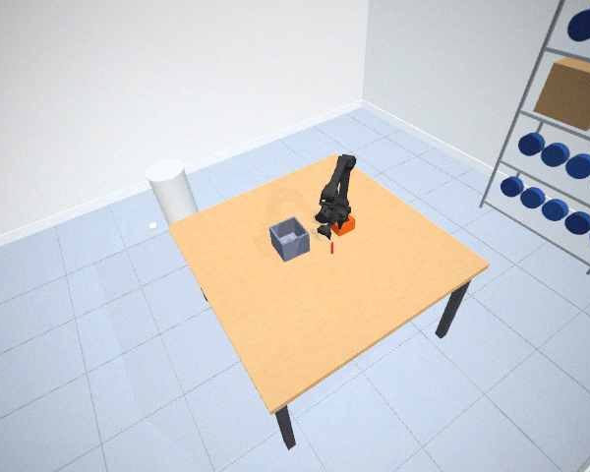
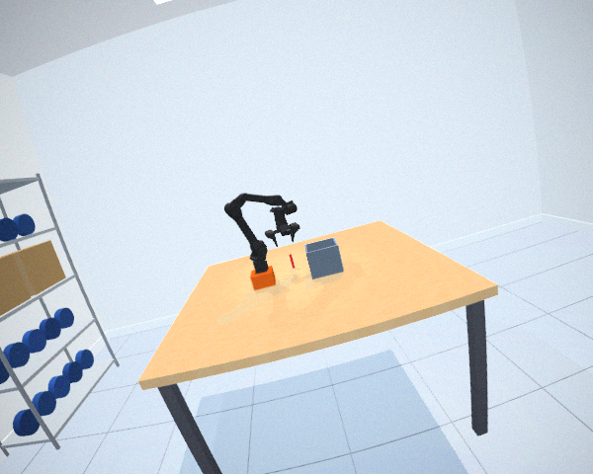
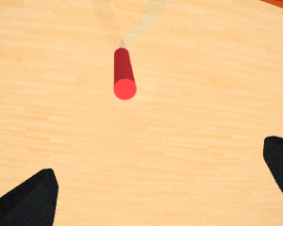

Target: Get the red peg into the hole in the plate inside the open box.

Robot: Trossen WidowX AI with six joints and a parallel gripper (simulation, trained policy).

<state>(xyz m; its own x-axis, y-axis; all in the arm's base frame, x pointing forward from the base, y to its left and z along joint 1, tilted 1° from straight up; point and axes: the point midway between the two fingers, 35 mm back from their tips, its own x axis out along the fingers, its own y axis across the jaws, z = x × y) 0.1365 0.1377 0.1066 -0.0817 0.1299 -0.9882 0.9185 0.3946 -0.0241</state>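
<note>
Now: the red peg 10 mm ahead of my gripper tip and 100 mm below it.
</note>
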